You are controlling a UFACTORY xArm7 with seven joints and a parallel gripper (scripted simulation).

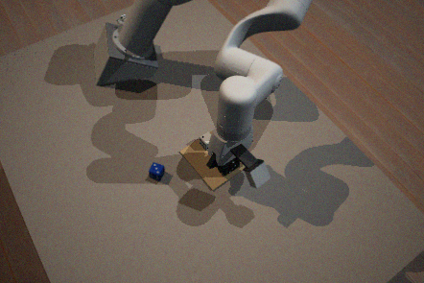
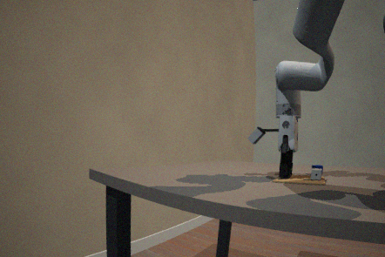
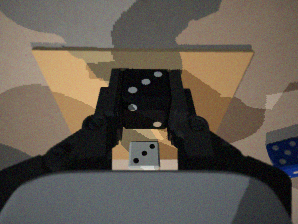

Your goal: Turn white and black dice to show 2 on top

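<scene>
Right now the black die is 1 cm below my hand. From my hand the other things lie so: blue die 10 cm behind, 15 cm to the right, 1 cm below; white die 9 cm behind, 1 cm below; tan mat 4 cm behind, 3 cm below.
</scene>
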